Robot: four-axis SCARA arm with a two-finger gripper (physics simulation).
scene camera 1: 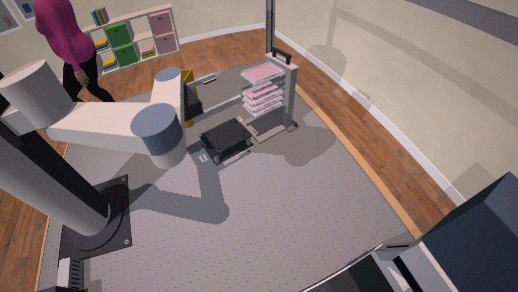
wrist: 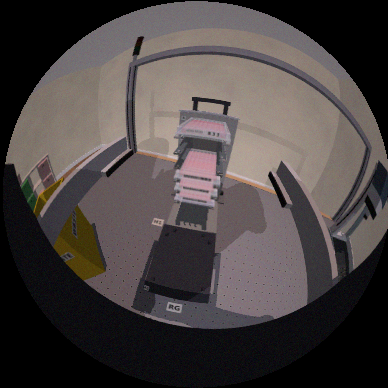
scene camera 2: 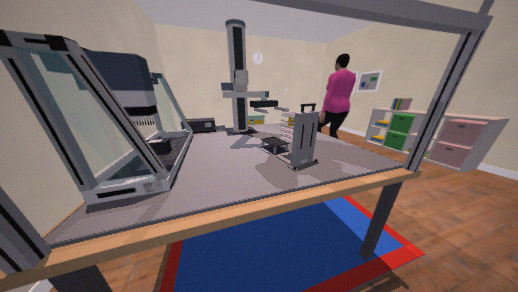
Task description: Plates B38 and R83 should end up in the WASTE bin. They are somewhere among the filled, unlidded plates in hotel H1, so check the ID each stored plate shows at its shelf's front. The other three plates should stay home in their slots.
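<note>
Hotel H1 stands upright and holds several pink-filled plates. The top plate shows a front ID that looks like B33. Below it is a gap, then a close group of lower plates, whose IDs are too small to read. The yellow WASTE bin is partly hidden behind the gripper in scene camera 1 and at the lower left of the wrist view; its inside is hidden. My gripper is open and empty, facing the hotel's front from a short distance.
A black raised platform stands before the hotel, beside the RG label. A dark blue instrument stands on the bench's other side. A person stands beyond the bench, near a shelf unit.
</note>
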